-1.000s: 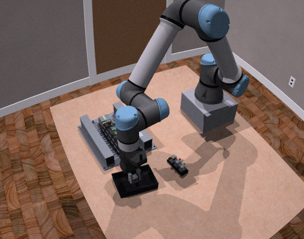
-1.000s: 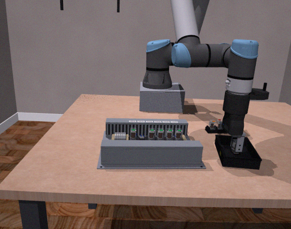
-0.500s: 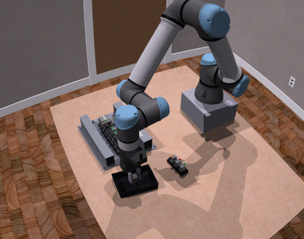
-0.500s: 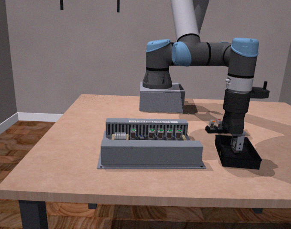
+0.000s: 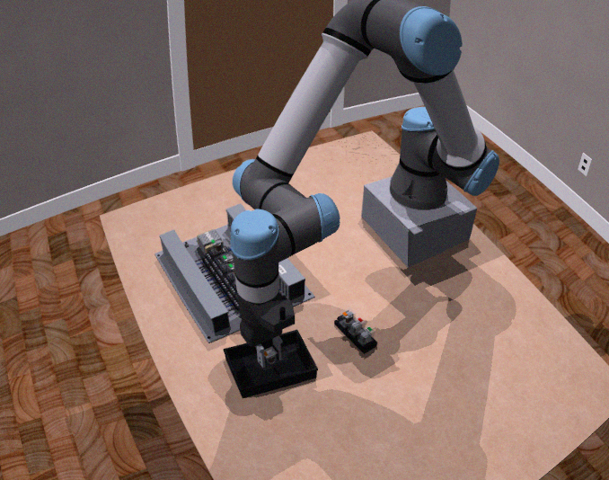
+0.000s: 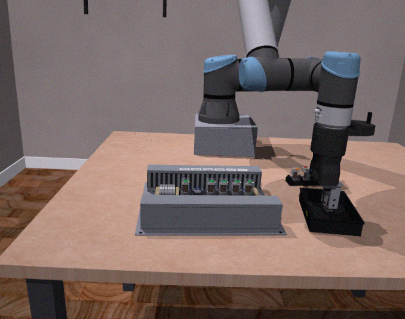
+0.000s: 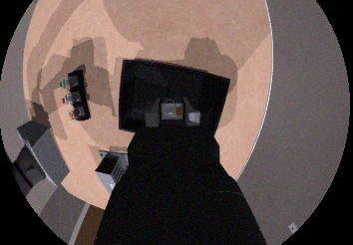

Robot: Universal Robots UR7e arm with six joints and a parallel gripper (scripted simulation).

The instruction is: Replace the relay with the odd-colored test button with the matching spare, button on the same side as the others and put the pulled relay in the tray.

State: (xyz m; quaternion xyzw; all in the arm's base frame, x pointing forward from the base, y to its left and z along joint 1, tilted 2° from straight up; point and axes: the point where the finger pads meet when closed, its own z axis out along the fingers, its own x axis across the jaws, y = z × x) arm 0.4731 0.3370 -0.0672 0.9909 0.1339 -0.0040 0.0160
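My hand is 30 mm above the black tray.
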